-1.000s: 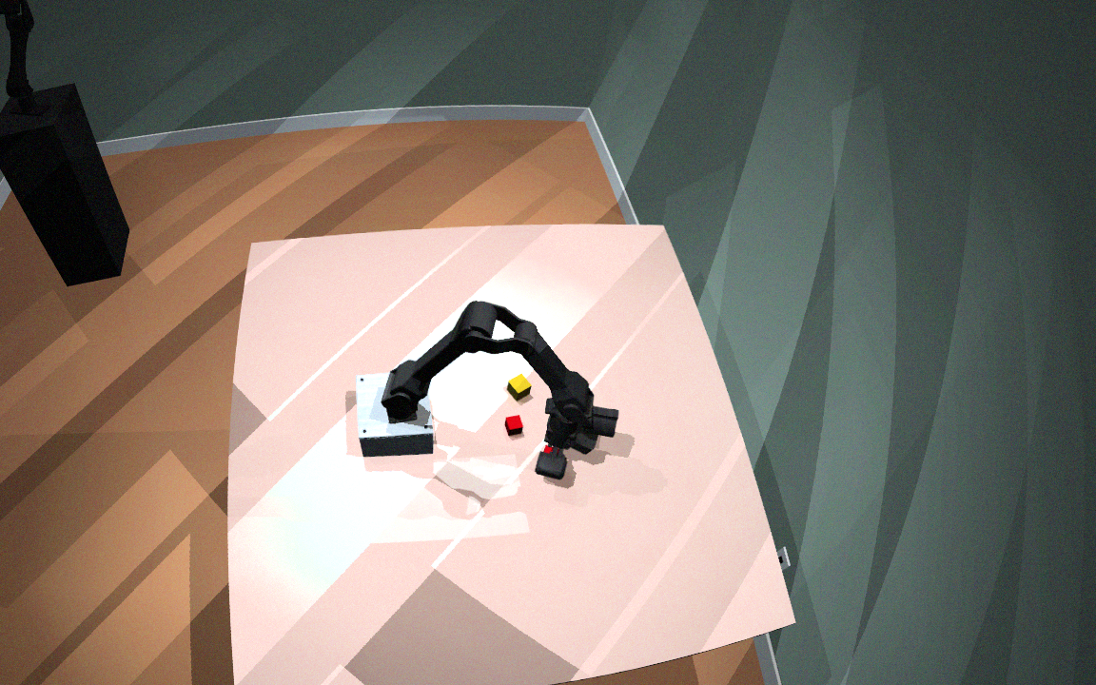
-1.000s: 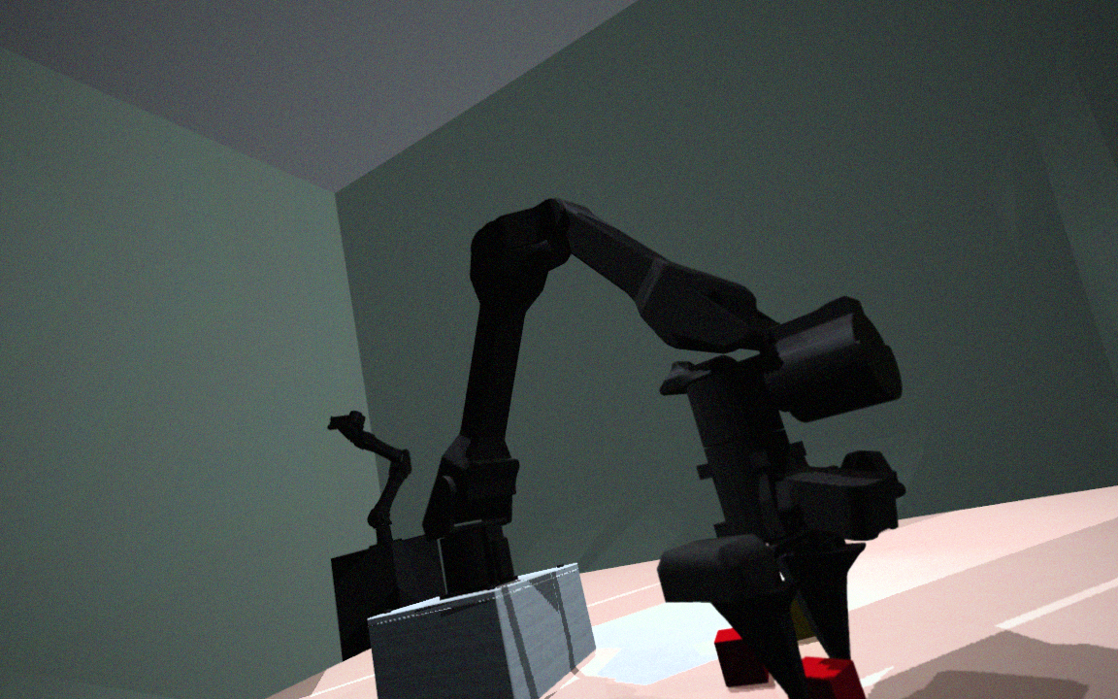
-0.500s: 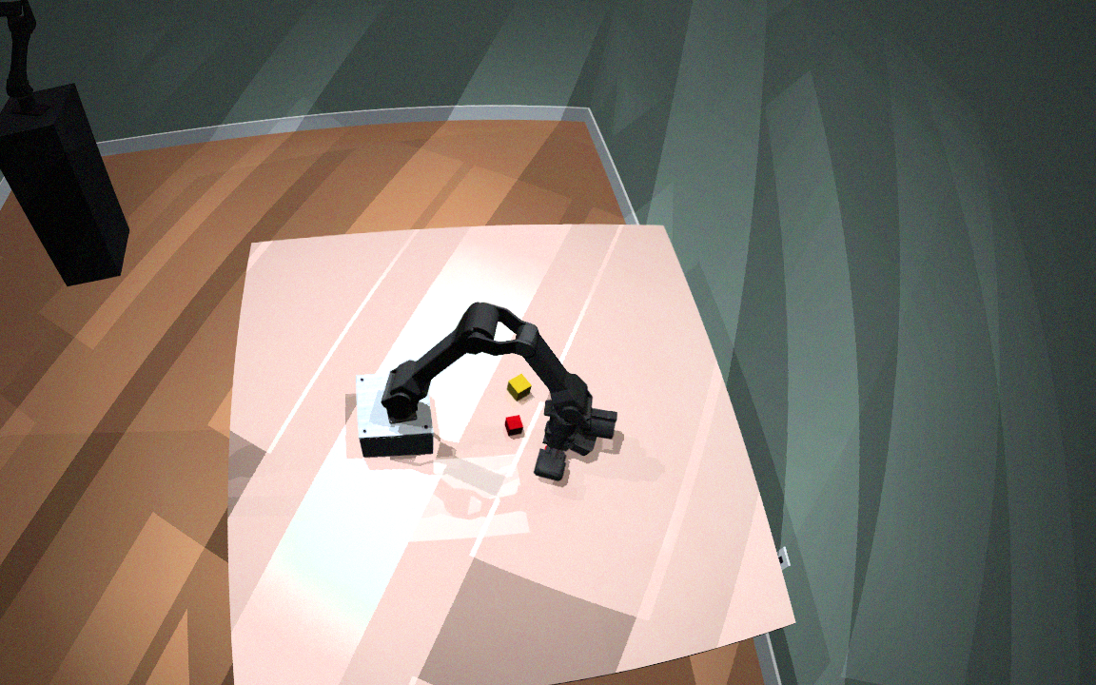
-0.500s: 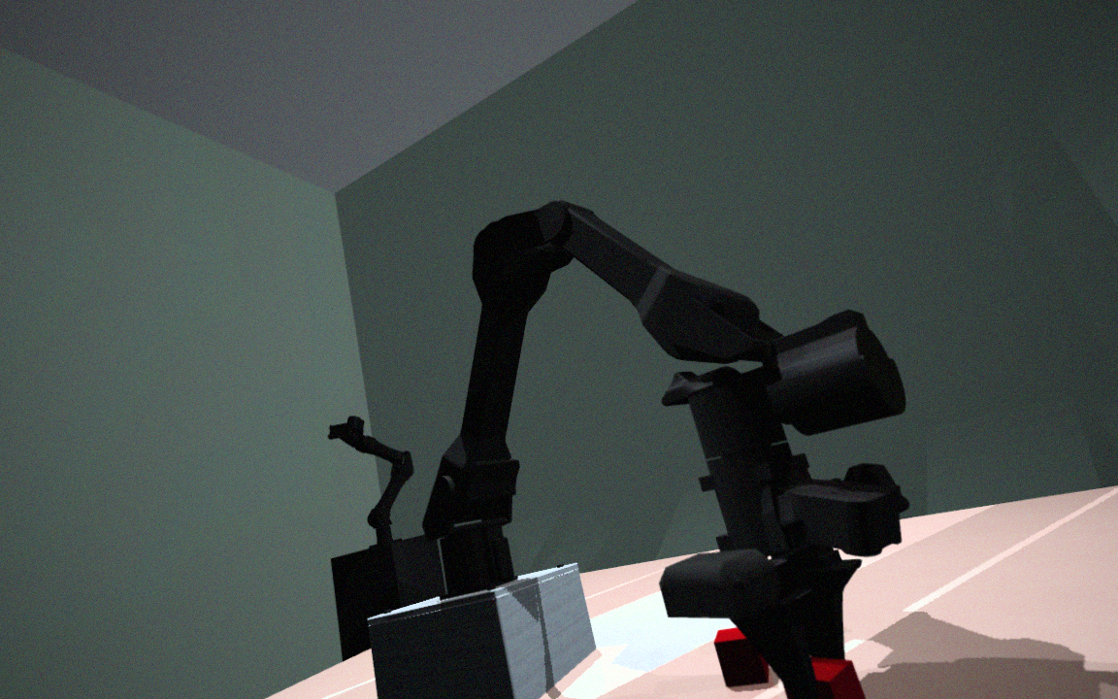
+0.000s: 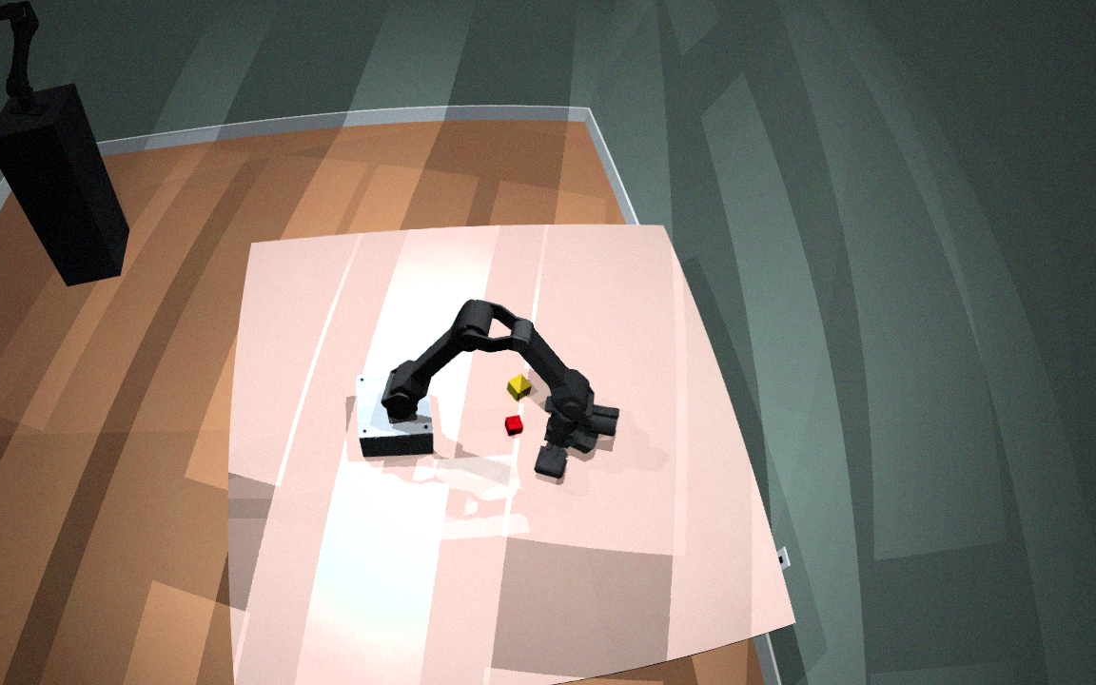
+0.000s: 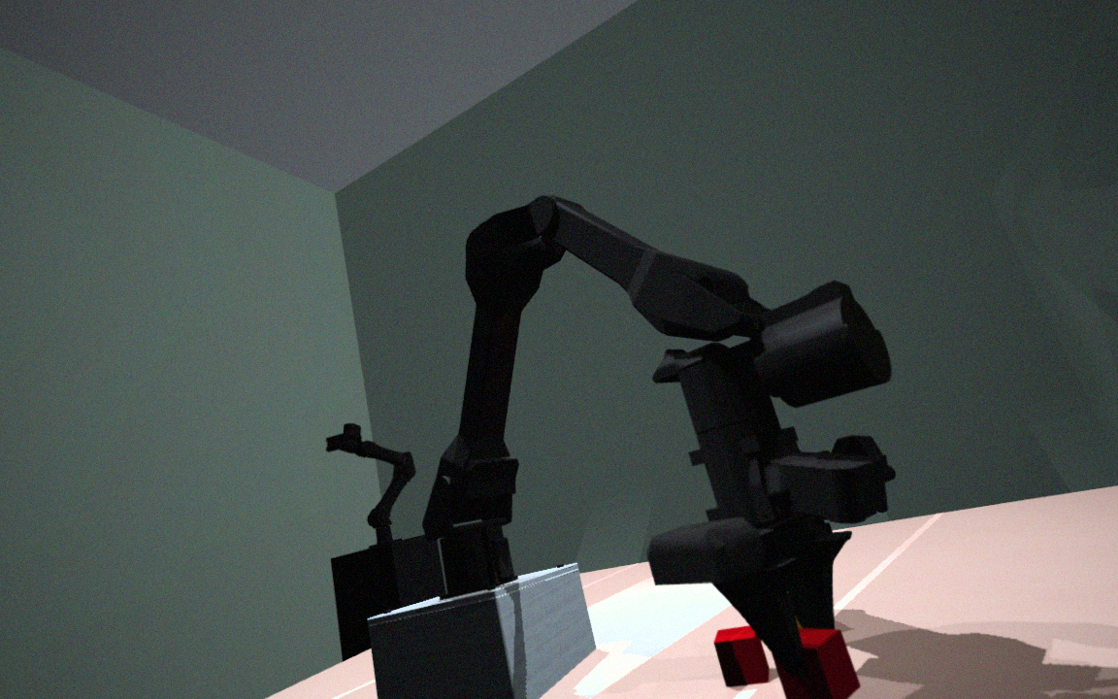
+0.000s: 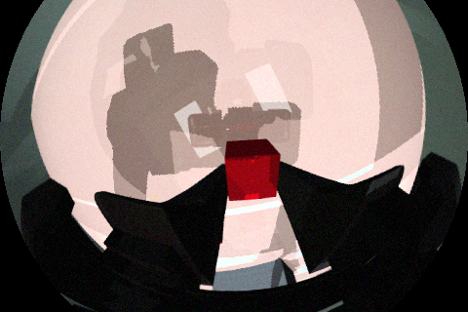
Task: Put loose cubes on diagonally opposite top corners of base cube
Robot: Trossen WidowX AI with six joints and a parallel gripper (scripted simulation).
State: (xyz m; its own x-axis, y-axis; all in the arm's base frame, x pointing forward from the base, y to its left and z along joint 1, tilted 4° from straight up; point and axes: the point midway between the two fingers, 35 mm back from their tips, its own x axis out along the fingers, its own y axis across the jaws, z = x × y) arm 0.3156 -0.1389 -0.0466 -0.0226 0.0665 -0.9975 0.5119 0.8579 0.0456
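Right now the yellow cube is 2 cm behind my gripper tip, 19 cm to the left of it and 2 cm below it. Also, from my gripper tip: red cube (right at my gripper tip).
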